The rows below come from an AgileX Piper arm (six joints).
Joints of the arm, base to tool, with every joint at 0 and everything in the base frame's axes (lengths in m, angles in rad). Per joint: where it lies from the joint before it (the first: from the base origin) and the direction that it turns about. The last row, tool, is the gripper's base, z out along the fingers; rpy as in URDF.
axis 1: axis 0 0 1 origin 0 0 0.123
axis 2: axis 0 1 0 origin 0 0 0
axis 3: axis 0 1 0 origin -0.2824 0 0.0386
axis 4: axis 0.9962 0 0.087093 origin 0.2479 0 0.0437
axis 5: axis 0 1 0 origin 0 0 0
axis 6: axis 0.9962 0 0.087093 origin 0.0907 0 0.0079
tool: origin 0 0 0 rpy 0 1.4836 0
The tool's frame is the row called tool.
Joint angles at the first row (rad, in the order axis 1, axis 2, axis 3, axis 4, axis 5, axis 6):
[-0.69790, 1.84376, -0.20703, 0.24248, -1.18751, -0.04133]
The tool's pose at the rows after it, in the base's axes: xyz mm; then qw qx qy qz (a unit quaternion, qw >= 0):
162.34, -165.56, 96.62, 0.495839, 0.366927, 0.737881, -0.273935
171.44, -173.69, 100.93, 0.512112, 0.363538, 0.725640, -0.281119
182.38, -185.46, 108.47, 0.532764, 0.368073, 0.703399, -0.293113
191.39, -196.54, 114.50, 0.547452, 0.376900, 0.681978, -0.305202
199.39, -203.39, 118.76, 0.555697, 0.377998, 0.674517, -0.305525
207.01, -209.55, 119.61, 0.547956, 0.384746, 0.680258, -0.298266
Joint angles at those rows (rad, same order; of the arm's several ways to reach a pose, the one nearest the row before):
[-0.69790, 1.88427, -0.23855, 0.26958, -1.19262, -0.04678]
[-0.69793, 1.88884, -0.28211, 0.27351, -1.19839, -0.05219]
[-0.69793, 1.88983, -0.34206, 0.29755, -1.20171, -0.05429]
[-0.69792, 1.89683, -0.39792, 0.33073, -1.20394, -0.05639]
[-0.69789, 1.89794, -0.43985, 0.33484, -1.18432, -0.05849]
[-0.69791, 1.89827, -0.48264, 0.34299, -1.11788, -0.06661]

